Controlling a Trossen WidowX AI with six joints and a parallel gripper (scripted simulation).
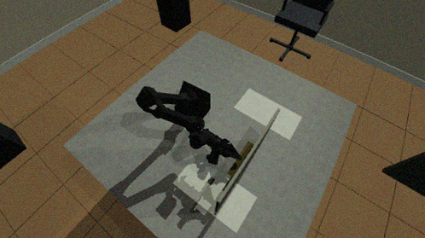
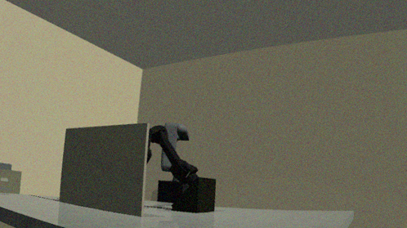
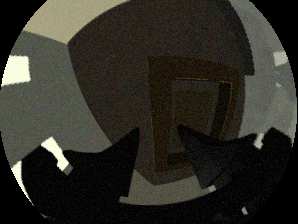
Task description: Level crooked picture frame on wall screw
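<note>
Now: gripper tip 20 mm to the right of the picture frame and 50 mm above it. Also, from my gripper tip: thin upright wall panel: 10 mm ahead, 20 mm to the left, 60 mm below.
</note>
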